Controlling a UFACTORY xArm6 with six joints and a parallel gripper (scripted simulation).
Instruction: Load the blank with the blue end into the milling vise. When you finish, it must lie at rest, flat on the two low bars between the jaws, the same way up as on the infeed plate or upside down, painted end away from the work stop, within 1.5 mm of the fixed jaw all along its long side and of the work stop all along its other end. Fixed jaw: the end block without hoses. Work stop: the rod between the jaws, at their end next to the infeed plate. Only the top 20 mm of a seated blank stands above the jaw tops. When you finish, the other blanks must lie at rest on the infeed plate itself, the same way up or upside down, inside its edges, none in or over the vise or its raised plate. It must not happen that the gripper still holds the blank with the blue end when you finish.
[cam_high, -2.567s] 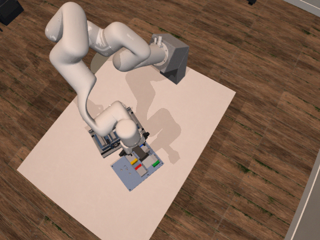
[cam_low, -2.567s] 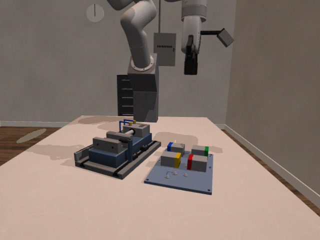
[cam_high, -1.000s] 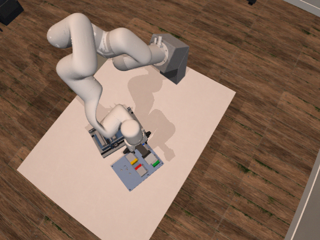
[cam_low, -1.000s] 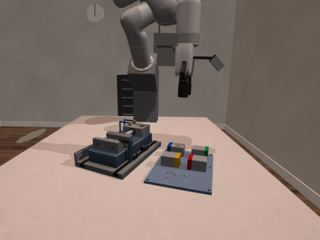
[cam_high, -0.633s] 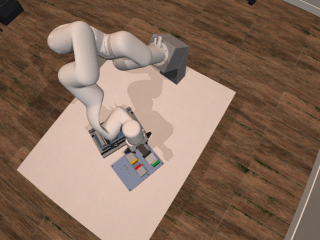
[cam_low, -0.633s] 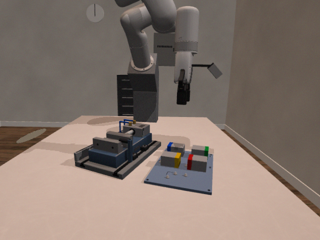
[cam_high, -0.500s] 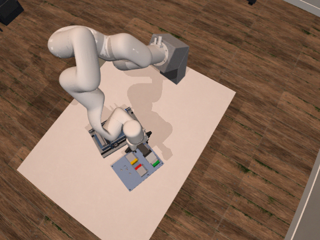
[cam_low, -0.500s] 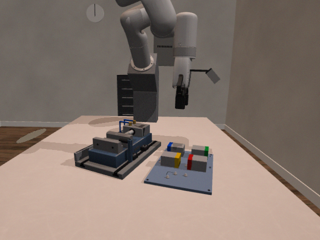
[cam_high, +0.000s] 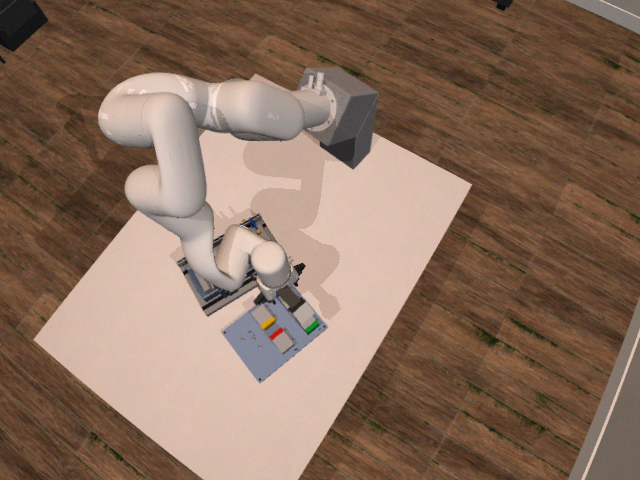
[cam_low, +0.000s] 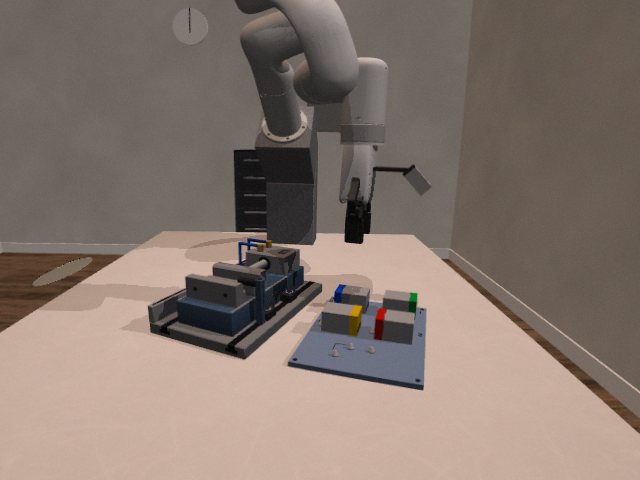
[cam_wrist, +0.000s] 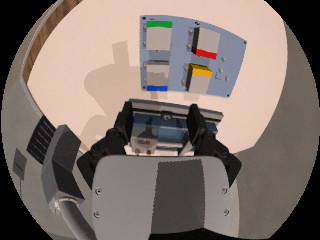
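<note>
My hand is 14 cm above the blue-ended blank and 1 cm past it. From my hand the other things lie so: yellow-ended blank (14 cm below, 6 cm ahead, 5 cm to the right); red-ended blank (14 cm below, 12 cm ahead, 2 cm to the left); green-ended blank (14 cm below, 7 cm to the left, 4 cm ahead).
</note>
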